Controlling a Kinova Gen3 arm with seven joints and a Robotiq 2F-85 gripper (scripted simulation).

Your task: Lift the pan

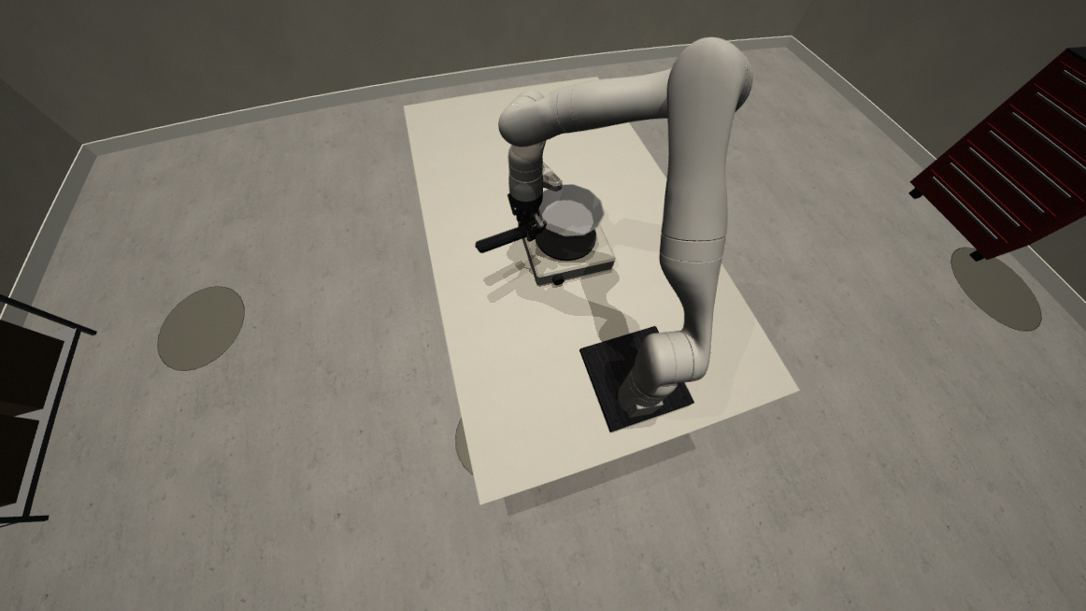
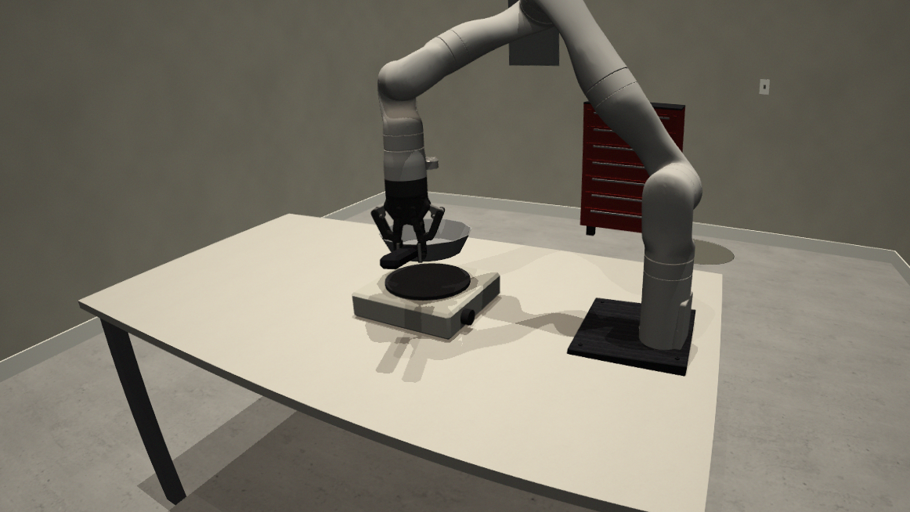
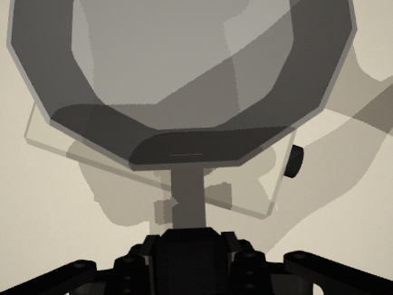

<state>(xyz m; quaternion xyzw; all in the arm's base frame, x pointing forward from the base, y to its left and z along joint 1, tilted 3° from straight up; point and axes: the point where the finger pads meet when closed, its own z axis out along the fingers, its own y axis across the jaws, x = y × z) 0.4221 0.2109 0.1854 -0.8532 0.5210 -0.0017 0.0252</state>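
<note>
My hand is 40 mm short of the pan, 70 mm to the left of it and 20 mm above it. The rest, counted from my hand: hot plate: 50 mm ahead, 130 mm to the right, 150 mm below.
</note>
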